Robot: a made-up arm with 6 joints. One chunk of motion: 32 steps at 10 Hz.
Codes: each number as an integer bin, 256 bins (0 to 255) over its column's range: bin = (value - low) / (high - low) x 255, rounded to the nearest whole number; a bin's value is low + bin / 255 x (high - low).
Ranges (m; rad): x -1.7..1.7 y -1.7..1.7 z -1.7..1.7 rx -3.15..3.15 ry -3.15..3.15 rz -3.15..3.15
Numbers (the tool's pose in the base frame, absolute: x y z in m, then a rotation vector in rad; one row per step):
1: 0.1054 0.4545 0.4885 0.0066 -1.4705 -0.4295
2: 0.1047 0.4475 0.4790 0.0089 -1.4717 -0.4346
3: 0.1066 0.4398 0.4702 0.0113 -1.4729 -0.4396
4: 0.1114 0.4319 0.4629 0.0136 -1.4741 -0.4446
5: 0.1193 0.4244 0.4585 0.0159 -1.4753 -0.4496
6: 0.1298 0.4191 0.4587 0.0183 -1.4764 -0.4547
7: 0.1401 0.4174 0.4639 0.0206 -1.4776 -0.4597
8: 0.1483 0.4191 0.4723 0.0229 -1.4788 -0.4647
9: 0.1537 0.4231 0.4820 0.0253 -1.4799 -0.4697
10: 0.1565 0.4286 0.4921 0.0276 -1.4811 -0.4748
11: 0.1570 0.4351 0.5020 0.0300 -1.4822 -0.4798
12: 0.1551 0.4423 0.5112 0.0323 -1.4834 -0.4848
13: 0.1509 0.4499 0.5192 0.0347 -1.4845 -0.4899
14: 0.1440 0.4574 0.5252 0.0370 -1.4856 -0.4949
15: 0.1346 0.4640 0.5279 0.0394 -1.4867 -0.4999
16: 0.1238 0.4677 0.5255 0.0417 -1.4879 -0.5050
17: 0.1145 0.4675 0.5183 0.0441 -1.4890 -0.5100
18: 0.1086 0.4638 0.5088 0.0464 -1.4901 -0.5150
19: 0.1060 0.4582 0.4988 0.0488 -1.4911 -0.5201
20: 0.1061 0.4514 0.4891 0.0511 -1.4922 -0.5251
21: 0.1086 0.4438 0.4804 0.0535 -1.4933 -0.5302
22: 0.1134 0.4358 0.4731 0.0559 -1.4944 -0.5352
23: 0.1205 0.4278 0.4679 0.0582 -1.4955 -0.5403
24: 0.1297 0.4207 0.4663 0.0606 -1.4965 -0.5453
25: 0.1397 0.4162 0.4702 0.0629 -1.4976 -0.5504
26: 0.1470 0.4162 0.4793 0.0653 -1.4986 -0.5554
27: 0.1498 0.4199 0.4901 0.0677 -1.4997 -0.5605
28: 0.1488 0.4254 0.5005 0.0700 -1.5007 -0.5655
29: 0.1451 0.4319 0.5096 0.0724 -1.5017 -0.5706
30: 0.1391 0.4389 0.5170 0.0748 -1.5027 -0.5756
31: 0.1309 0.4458 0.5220 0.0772 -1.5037 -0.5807
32: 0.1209 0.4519 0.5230 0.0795 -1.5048 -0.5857
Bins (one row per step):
1: 135 162 164 128 68 110
2: 135 161 163 128 68 110
3: 135 160 163 128 68 110
4: 136 160 162 128 68 110
5: 136 159 162 128 68 109
6: 137 159 162 128 68 109
7: 138 159 162 128 68 109
8: 139 159 163 128 68 109
9: 139 159 164 129 68 108
10: 139 160 164 129 68 108
11: 139 160 165 129 68 108
12: 139 161 166 129 67 108
13: 139 161 166 129 67 108
14: 138 162 167 129 67 107
15: 138 162 167 129 67 107
16: 137 163 167 129 67 107
17: 136 163 166 129 67 107
18: 136 162 166 129 67 107
19: 135 162 165 129 67 106
20: 135 161 164 130 67 106
21: 136 161 164 130 67 106
22: 136 160 163 130 67 106
23: 137 160 163 130 67 106
24: 137 159 162 130 67 105
25: 138 159 163 130 67 105
26: 139 159 163 130 67 105
27: 139 159 164 130 67 105
28: 139 159 165 130 67 105
29: 138 160 166 130 67 104
30: 138 160 166 131 67 104
31: 137 161 167 131 67 104
32: 137 161 167 131 67 104

